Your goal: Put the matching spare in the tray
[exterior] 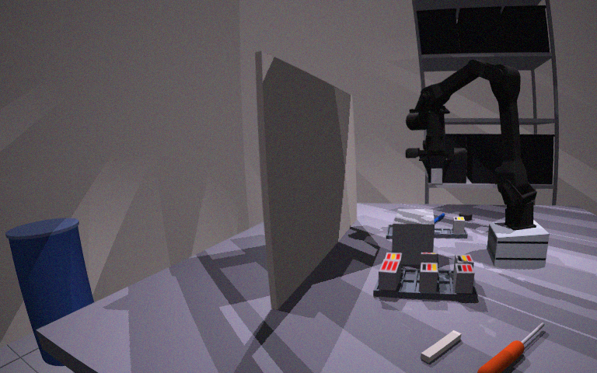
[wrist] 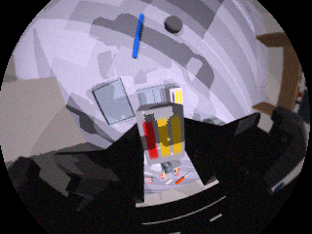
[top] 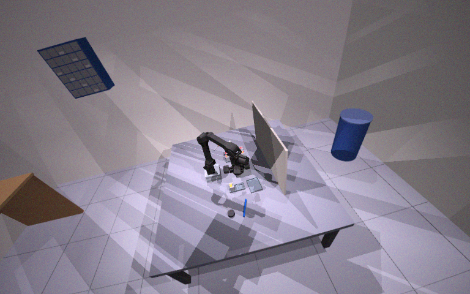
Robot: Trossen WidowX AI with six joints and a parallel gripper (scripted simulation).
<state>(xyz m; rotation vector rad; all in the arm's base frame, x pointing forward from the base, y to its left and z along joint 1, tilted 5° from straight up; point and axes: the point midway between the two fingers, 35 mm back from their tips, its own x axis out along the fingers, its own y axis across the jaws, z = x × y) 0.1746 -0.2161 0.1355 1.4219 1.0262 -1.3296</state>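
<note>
Right now my gripper tip is 16 cm above the dark grey tray, 10 cm short of it and 3 cm to the left of it. Round my gripper tip: grey mounted unit (17 cm to the left, 11 cm below, 9 cm ahead); then blue pen (18 cm to the right, 16 cm below, 5 cm behind); then black disc (18 cm to the right, 15 cm below, 15 cm behind).
</note>
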